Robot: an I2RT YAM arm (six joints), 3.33 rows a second.
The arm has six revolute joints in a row. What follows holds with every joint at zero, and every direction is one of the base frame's. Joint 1 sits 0.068 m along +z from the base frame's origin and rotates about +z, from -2.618 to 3.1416 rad. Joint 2 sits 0.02 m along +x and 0.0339 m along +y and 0.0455 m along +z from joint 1 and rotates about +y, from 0 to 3.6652 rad. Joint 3 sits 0.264 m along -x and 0.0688 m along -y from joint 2 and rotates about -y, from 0 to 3.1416 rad. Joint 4 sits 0.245 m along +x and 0.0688 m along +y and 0.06 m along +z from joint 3 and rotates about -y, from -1.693 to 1.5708 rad. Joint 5 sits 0.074 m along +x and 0.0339 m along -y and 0.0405 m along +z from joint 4 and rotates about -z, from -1.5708 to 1.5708 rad. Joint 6 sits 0.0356 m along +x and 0.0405 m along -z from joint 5 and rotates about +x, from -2.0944 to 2.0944 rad. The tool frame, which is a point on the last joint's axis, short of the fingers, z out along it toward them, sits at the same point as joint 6; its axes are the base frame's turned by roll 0, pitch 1.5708 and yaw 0 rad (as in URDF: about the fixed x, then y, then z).
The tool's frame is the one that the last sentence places.
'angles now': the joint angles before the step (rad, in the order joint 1, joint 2, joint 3, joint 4, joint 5, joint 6). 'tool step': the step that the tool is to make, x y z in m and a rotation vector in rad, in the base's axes. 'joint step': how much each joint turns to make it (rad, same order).
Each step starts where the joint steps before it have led.
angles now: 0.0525 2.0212 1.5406 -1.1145 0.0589 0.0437
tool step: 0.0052 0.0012 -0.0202 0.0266 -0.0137 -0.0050
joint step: 0.0000 0.0345 -0.0315 0.0809 -0.0259 0.0046
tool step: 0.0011 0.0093 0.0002 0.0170 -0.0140 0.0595
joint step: 0.0225 -0.0005 0.0001 0.0154 -0.0160 -0.0370
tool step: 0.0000 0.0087 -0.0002 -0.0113 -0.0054 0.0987
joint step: 0.0236 0.0005 -0.0001 0.0067 0.0110 -0.0753
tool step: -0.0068 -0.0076 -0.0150 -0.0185 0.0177 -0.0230
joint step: -0.0167 -0.0001 -0.0632 0.0436 0.0168 0.0063
